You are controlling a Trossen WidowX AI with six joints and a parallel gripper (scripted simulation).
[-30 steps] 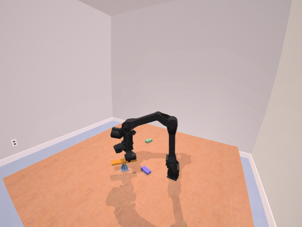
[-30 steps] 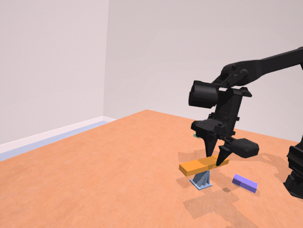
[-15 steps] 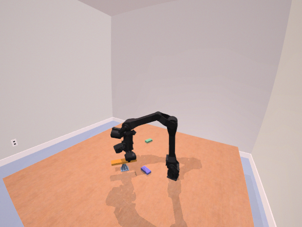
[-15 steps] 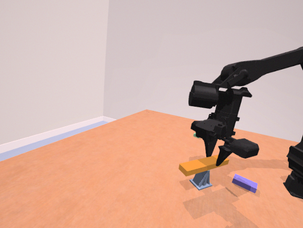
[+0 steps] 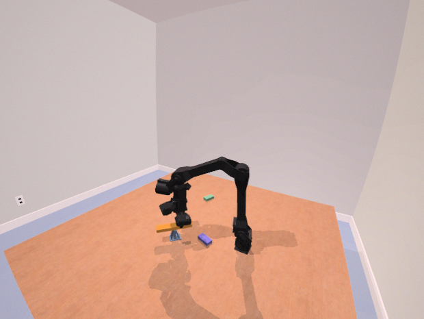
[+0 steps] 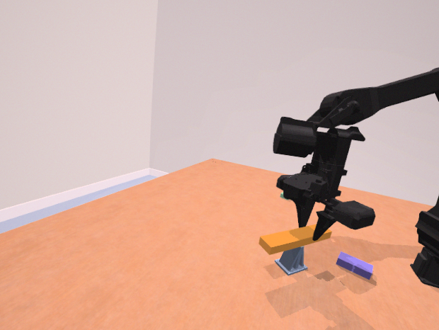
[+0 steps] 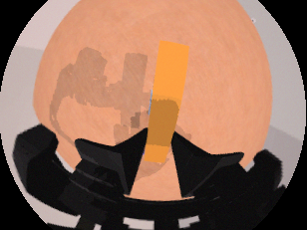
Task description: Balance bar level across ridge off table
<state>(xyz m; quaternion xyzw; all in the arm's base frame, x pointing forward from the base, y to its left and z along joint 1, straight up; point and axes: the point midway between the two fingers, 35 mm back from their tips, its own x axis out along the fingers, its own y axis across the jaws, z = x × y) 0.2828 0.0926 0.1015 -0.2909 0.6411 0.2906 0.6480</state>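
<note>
The orange bar is 20 mm ahead of my gripper tip and 20 mm to the left of it. Also, from my gripper tip: purple block: 110 mm behind, 40 mm to the right, 60 mm below; green block: 60 mm ahead, 380 mm to the right, 60 mm below.
</note>
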